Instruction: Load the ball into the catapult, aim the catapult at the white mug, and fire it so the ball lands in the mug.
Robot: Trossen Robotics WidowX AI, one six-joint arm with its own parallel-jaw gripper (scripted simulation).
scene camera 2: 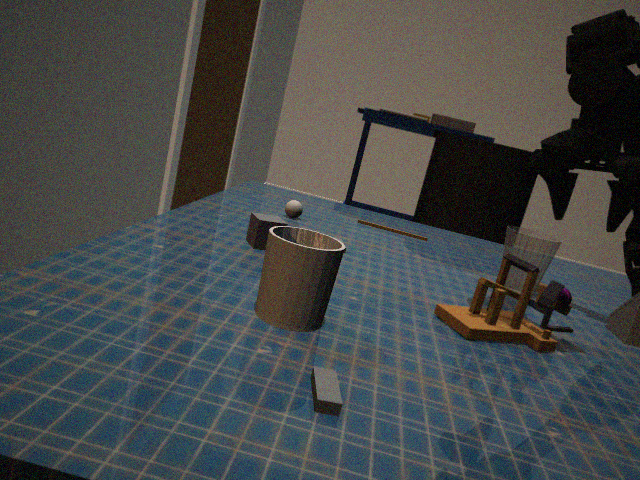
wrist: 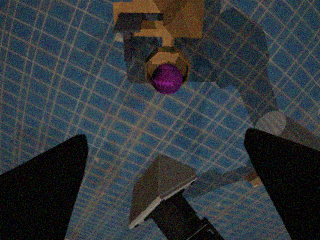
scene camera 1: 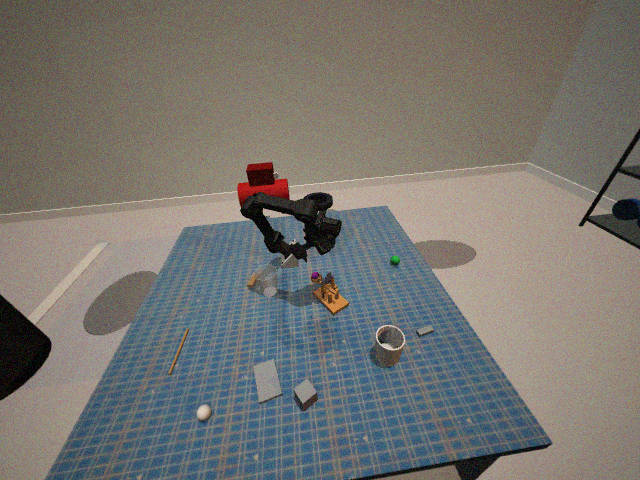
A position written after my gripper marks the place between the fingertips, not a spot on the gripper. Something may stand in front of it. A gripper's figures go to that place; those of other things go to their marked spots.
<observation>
My gripper (scene camera 2: pixel 583 225) is 88 cm from the lens. A wooden catapult (scene camera 2: pixel 474 323): 78 cm from the lens. A small grey block (scene camera 2: pixel 326 394) is 50 cm from the lens. A clear glass (scene camera 2: pixel 537 248): 104 cm from the lens. A grey cube (scene camera 2: pixel 259 225): 91 cm from the lens. The marked spots on the small grey block and the clear glass are 62 cm apart.
</observation>
